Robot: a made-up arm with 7 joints.
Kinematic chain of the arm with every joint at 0, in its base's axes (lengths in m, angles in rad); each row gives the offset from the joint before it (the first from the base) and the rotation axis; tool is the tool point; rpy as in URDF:
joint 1: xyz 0 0 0.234 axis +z
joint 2: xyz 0 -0.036 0.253 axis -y
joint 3: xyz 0 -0.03 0.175 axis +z
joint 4: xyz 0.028 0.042 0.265 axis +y
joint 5: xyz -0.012 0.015 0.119 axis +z
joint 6: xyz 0 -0.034 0.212 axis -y
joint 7: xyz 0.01 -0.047 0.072 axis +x
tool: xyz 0 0 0 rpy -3.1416 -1.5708 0
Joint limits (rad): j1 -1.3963..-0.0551 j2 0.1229..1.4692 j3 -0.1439..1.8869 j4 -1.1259..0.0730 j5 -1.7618..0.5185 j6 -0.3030..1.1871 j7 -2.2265..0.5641
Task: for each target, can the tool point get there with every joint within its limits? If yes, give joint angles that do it. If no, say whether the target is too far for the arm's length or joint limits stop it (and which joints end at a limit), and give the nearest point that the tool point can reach.
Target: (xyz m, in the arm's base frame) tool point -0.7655 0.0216 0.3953
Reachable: yes | joints -0.3588 1.3595 0.7935 -0.6882 -1.1540 0.4421 0.1526
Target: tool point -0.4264 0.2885 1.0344
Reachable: yes | joints -1.2411 0.4045 0.8716 -0.8754 0.2752 0.7784 -0.9456
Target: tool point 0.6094 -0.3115 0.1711
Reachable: no: joint limits stop it (at a limit: joint 1, joint 2, joint 3, joint 4, joint 6) | nearest point 0.0186 -0.3984 1.0035 | short by 1.024 m
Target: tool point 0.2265 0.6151 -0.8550
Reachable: no: too far | nearest point -0.0603 0.5653 0.1743 | short by 1.070 m
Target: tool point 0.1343 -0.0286 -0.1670
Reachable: no: joint limits stop it (at a limit: joint 1, joint 2, joint 4, joint 6) | nearest point -0.0552 0.5256 0.1953 | short by 0.689 m
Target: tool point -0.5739 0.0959 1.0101
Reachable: yes | joints -0.8030 0.7782 1.6273 -0.7609 -0.2446 0.3219 -1.6186
